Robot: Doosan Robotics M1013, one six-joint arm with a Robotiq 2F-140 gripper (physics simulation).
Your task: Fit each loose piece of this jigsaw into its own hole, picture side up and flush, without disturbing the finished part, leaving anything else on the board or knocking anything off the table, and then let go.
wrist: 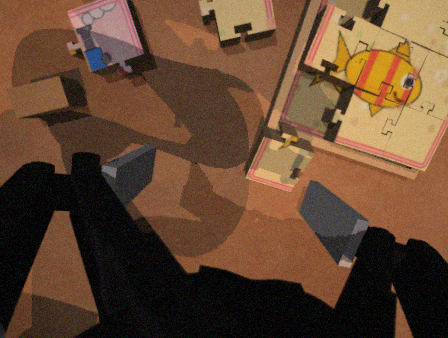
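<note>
My gripper (230, 180) is open and empty, its fingers wide apart. A loose cream piece (272, 165) with a pink border and a bit of yellow tail lies picture side up at the board's near-left corner, ahead of the gap between the fingers and close to the right finger. Whether it touches the rim is unclear. A second cream piece (244, 19) lies picture side up at the top centre. The fish jigsaw sits in its board (367, 159) at the right, with an empty corner hole (311, 104); another opening (350, 7) shows partly at the top edge.
A pink piece (115, 37) with a blue and grey picture lies at the upper left. A plain brown block (40, 97) stands below it, left of the gripper. The board's raised rim runs along its left and near sides. Arm shadows cross the brown table.
</note>
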